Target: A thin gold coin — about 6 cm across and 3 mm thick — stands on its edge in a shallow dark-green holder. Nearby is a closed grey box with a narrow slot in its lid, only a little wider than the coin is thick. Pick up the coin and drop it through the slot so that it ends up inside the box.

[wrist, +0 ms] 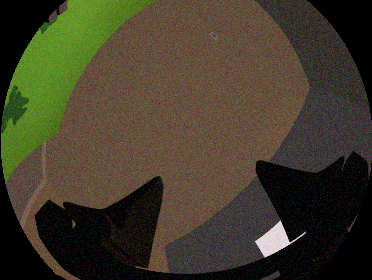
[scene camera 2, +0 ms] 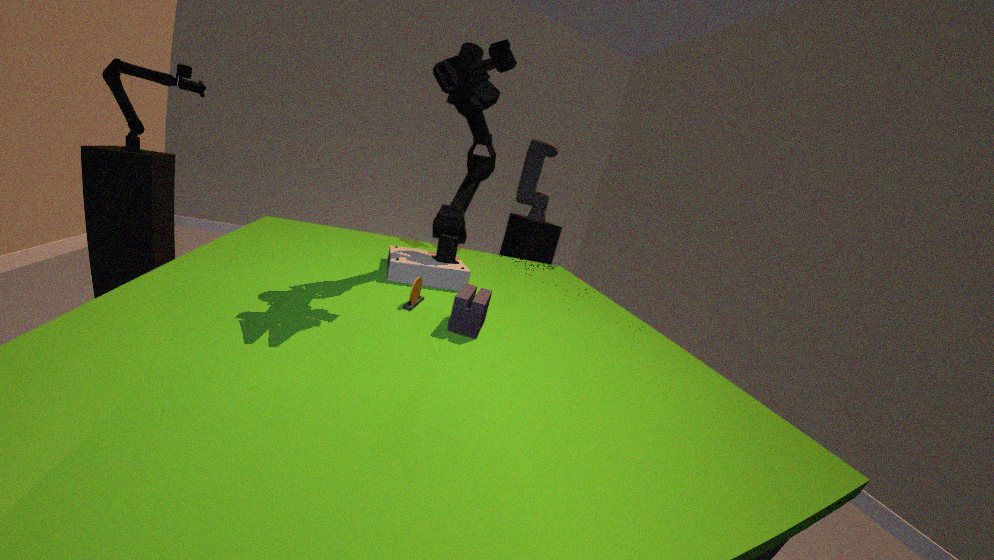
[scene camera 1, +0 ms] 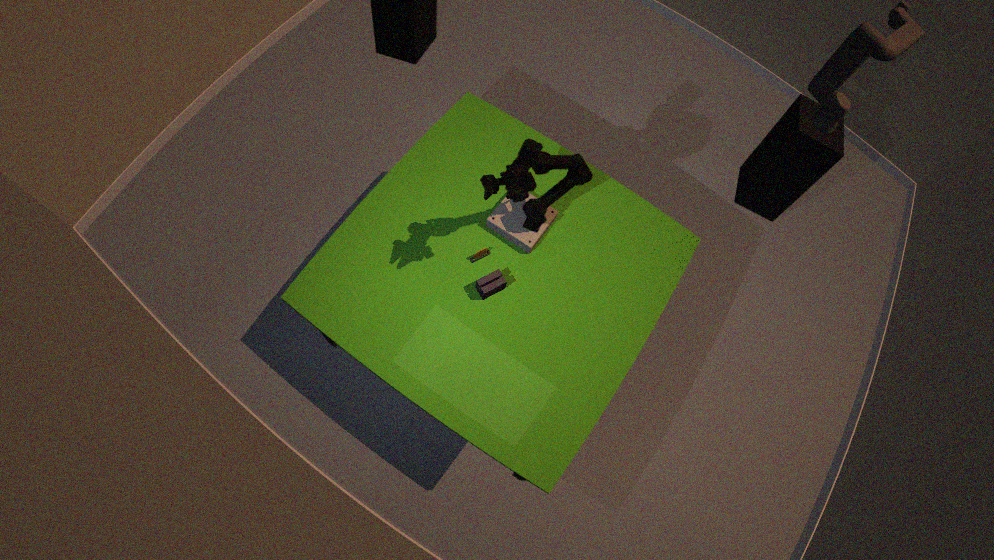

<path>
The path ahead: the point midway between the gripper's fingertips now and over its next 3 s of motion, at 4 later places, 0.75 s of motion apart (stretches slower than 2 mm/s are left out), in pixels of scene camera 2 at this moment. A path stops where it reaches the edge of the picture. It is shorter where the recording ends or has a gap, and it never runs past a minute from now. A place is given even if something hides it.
My gripper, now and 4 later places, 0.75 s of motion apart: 491, 46; 439, 173; 424, 253; 419, 273; 416, 288
</path>
